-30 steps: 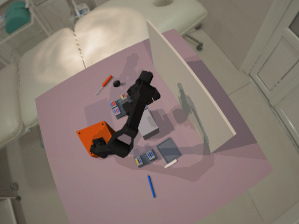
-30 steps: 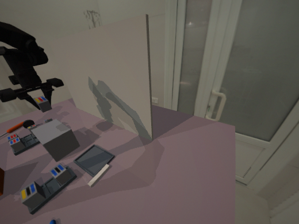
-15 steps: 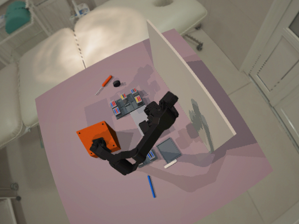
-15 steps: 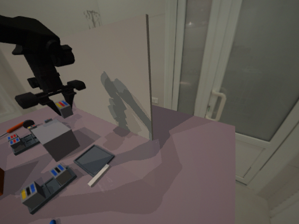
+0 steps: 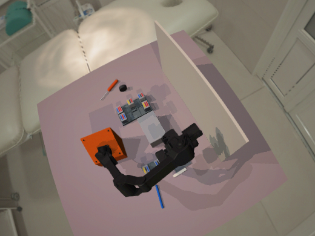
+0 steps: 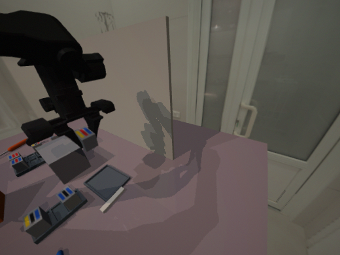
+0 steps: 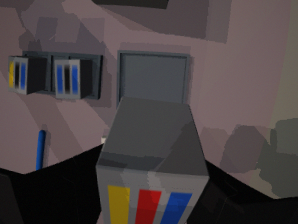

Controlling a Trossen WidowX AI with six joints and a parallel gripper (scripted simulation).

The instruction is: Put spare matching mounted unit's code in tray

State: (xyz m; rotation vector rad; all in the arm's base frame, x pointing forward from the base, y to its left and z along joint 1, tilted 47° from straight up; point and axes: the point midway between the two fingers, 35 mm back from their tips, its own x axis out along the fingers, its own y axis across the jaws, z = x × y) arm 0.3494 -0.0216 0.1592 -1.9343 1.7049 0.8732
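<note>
My gripper tip is now 16 cm above the dark tray. The rest, counted from my gripper tip: spare: 3 cm above; then rack: 14 cm behind, 1 cm to the right, 16 cm below; then white bar: 1 cm behind, 8 cm to the right, 16 cm below.
</note>
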